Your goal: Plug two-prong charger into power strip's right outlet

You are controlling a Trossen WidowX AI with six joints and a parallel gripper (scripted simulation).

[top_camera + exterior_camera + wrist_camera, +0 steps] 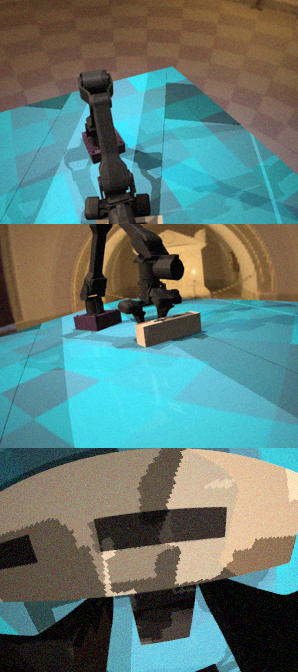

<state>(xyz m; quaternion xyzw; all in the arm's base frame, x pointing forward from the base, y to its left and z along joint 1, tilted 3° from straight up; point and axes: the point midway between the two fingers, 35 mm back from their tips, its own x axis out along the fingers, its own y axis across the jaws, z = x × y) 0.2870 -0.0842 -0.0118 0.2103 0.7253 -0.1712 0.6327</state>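
Right now my gripper tip is 1 cm to the left of the dark two-prong charger, 1 cm below it and 1 cm short of it.
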